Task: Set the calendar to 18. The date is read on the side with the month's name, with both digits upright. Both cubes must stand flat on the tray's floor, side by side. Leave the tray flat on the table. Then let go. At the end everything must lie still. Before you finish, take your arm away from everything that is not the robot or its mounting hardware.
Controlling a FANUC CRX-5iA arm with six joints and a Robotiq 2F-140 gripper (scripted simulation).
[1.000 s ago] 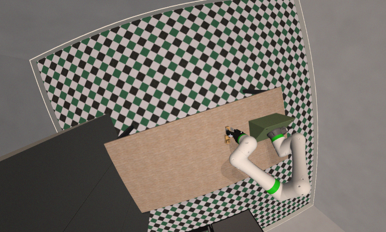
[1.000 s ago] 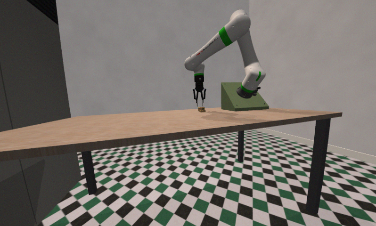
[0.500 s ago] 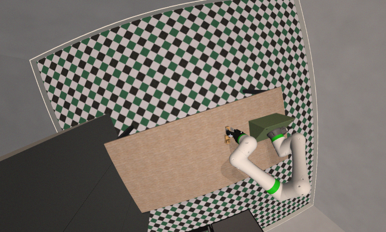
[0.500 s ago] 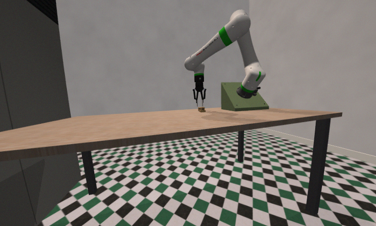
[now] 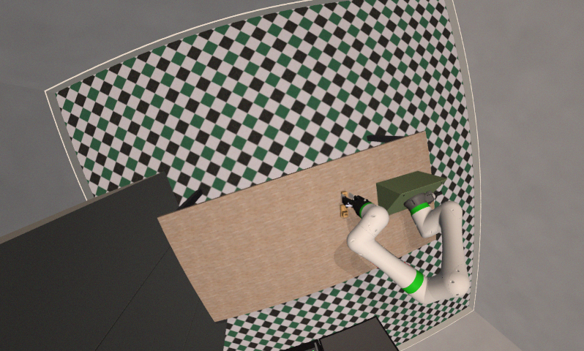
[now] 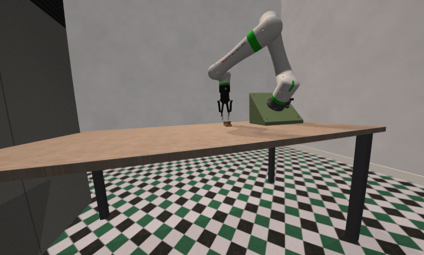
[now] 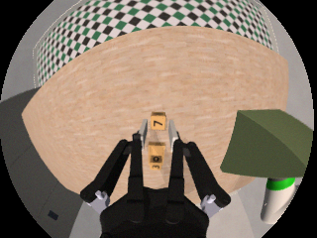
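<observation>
Right now the tray is 2 cm ahead of my hand, 11 cm to the left of it and 6 cm below it.
</observation>
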